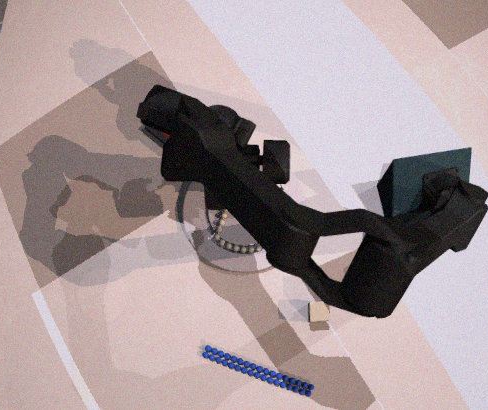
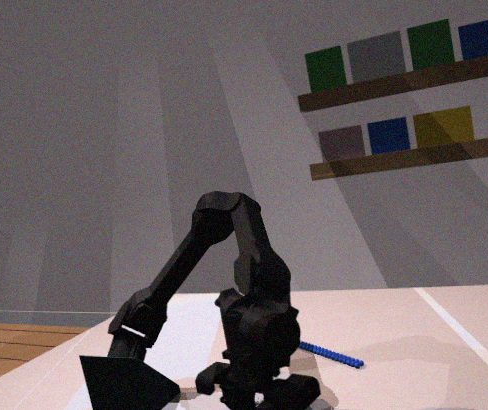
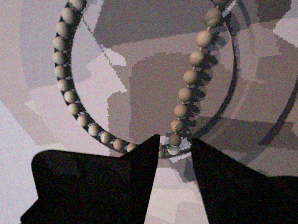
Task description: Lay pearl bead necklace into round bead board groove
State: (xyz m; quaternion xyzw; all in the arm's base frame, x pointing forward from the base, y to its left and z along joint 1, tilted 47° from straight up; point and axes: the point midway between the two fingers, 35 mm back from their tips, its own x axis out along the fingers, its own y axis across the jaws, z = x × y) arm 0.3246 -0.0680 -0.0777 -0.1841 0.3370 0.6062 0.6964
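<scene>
Right now the round bead board is 10 mm behind my gripper tip, 50 mm to the left of it and 10 mm below it. Round my gripper tip: small beige cube (90 mm behind, 240 mm to the left); grey block (100 mm ahead, 110 mm to the right, 10 mm below).
</scene>
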